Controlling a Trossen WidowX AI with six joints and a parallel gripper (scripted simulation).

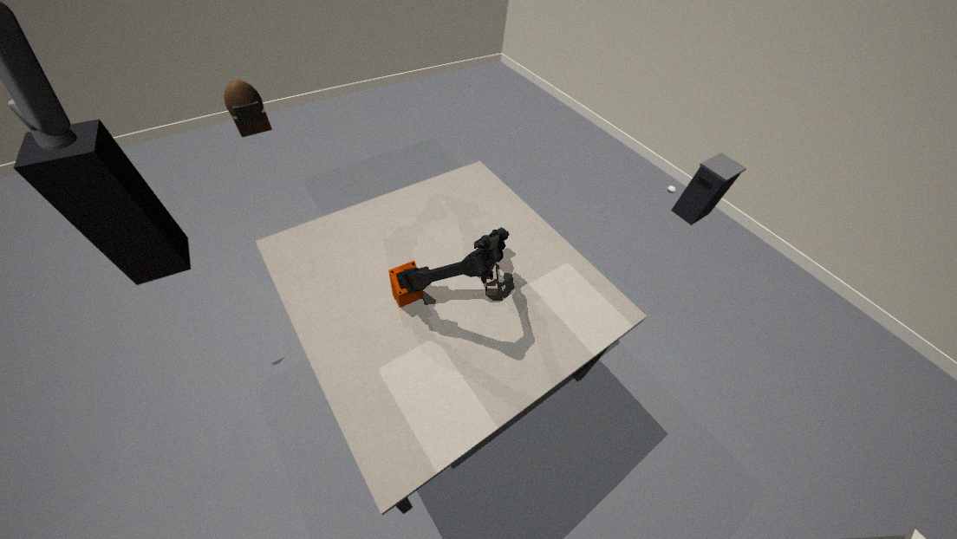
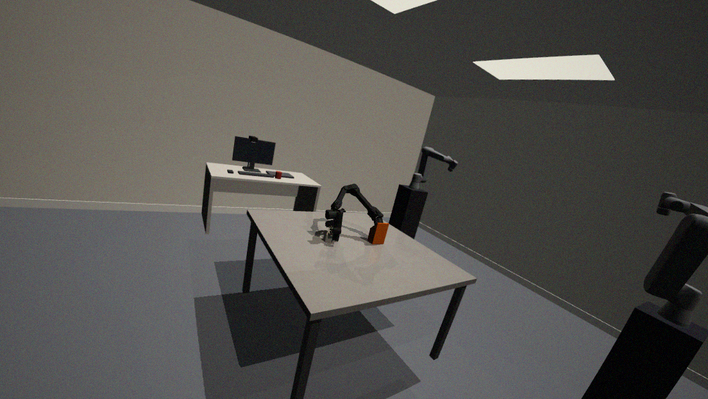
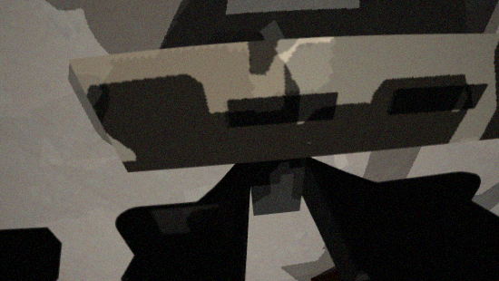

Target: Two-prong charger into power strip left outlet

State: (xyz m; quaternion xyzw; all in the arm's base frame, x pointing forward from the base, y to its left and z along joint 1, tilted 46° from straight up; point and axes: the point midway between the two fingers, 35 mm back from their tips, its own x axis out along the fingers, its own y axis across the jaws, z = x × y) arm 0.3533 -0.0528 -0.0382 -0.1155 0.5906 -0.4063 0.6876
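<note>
My gripper tip is now 20 mm short of the black two-prong charger, 10 mm to the left of it and 10 mm below it.
</note>
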